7 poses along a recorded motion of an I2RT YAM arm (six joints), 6.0 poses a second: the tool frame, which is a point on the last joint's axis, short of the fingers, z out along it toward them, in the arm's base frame.
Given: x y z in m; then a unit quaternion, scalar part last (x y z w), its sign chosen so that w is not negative.
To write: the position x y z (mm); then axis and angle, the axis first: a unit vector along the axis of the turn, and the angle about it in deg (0 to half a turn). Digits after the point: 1 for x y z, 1 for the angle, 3 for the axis.
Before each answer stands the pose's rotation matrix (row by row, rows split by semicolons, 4 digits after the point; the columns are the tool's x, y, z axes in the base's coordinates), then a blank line. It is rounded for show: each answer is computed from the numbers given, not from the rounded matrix.
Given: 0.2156 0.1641 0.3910 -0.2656 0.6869 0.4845 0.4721
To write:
-0.4132 -0.8224 0.3912; 0.0926 0.3894 0.9164; -0.9059 0.4148 -0.0848

215.6 164.1 391.0 -0.301 0.779 0.550 123.7
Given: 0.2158 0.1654 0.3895 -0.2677 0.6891 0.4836 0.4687
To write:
-0.4174 -0.8222 0.3870; 0.0844 0.3890 0.9174; -0.9048 0.4155 -0.0930

215.8 165.4 389.5 -0.303 0.780 0.547 124.1
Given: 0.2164 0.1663 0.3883 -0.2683 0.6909 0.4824 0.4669
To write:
-0.4201 -0.8212 0.3863; 0.0797 0.3906 0.9171; -0.9040 0.4160 -0.0986

216.4 166.3 388.3 -0.303 0.781 0.545 124.3
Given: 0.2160 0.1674 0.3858 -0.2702 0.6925 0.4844 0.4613
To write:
-0.4284 -0.8211 0.3771; 0.0727 0.3847 0.9202; -0.9007 0.4216 -0.1051

216.0 167.4 385.8 -0.305 0.781 0.546 125.1
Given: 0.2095 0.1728 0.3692 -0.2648 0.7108 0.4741 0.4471
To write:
-0.4600 -0.8004 0.3845; 0.0475 0.4102 0.9107; -0.8867 0.4372 -0.1507

209.5 172.8 369.2 -0.296 0.795 0.530 126.9
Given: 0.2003 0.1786 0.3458 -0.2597 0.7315 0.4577 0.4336
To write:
-0.4891 -0.7768 0.3966; 0.0170 0.4462 0.8948; -0.8721 0.4444 -0.2050

200.3 178.6 345.8 -0.288 0.812 0.508 128.6
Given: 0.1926 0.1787 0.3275 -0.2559 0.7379 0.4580 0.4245
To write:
-0.5086 -0.7665 0.3921; 0.0112 0.4495 0.8932; -0.8609 0.4587 -0.2200

192.6 178.7 327.5 -0.283 0.815 0.506 129.8
